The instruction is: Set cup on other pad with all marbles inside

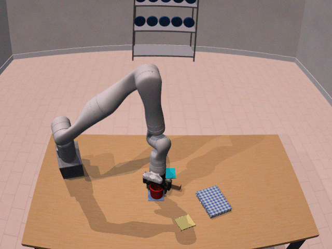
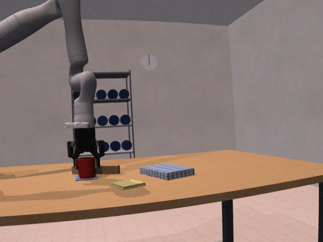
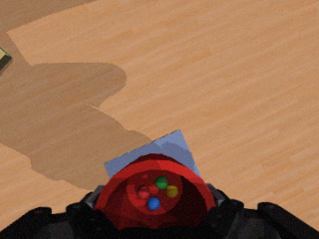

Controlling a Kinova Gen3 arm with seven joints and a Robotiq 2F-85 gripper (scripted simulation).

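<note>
My hand is 20 mm above the red cup. The rest, counted from my hand: wooden rail 20 mm ahead, 90 mm to the left, 40 mm below; flat yellow block 150 mm ahead, 170 mm to the right, 40 mm below; cyan pad 40 mm ahead, 170 mm to the left, 50 mm below.
</note>
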